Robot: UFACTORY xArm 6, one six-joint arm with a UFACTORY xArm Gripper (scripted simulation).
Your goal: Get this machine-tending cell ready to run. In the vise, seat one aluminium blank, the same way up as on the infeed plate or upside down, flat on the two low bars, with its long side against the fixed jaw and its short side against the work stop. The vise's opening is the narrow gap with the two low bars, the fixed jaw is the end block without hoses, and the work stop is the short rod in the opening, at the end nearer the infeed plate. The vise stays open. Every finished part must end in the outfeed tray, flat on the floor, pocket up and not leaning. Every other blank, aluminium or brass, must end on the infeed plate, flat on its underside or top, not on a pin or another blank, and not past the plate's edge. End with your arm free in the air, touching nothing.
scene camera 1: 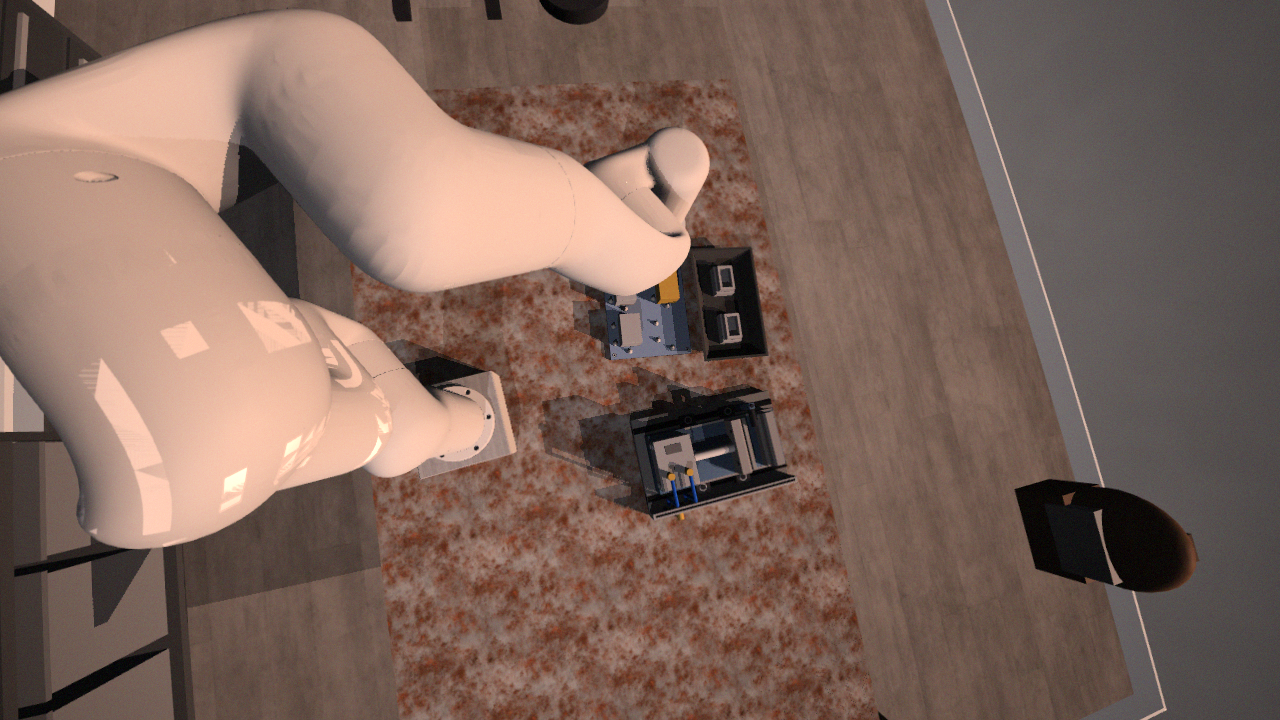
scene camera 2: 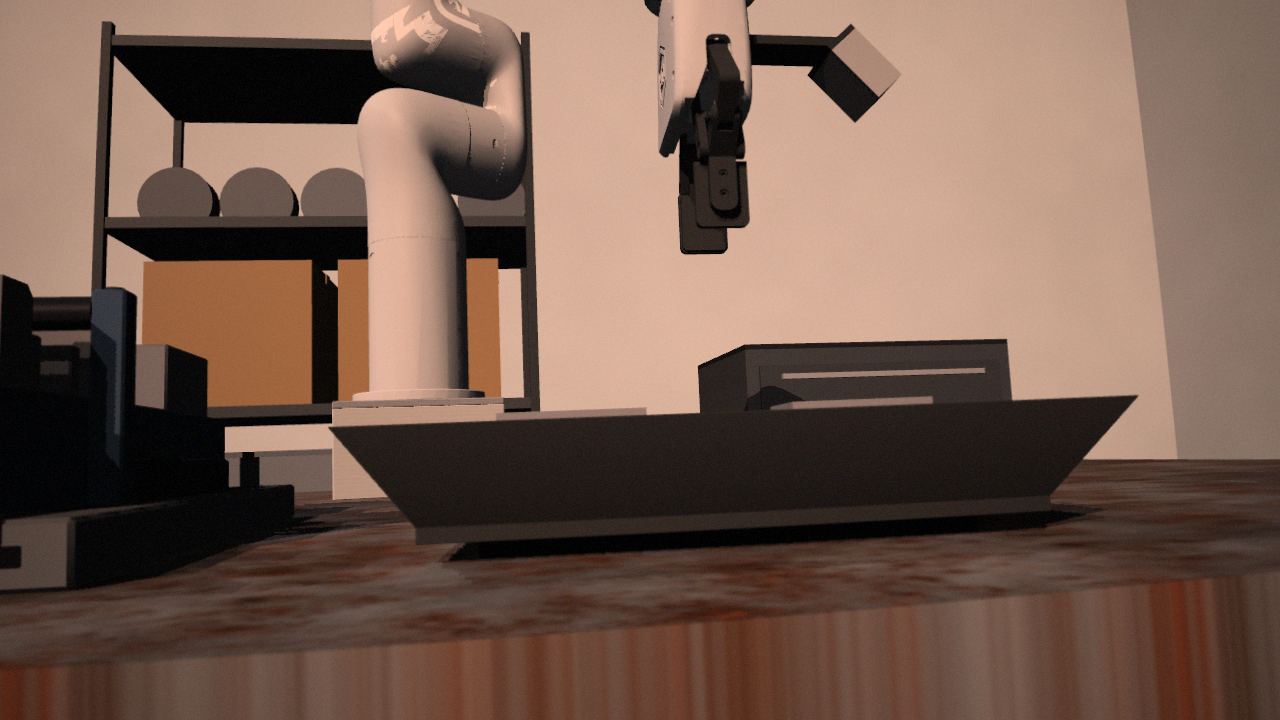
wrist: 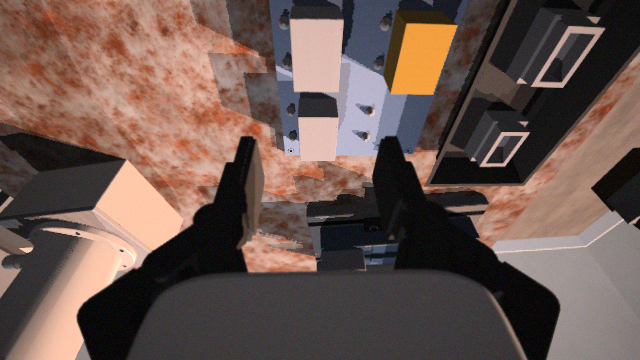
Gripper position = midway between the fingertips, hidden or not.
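Observation:
My gripper (scene camera 2: 713,241) is visible to me, and I see it at (wrist: 319,157) as well. There is a grey aluminium blank (wrist: 316,40), and there is also a grey aluminium blank (scene camera 1: 629,325). I see a brass blank (wrist: 419,44) and a vise body (wrist: 344,237). A finished part (scene camera 2: 643,410) is here, and so is another finished part (scene camera 2: 927,399).

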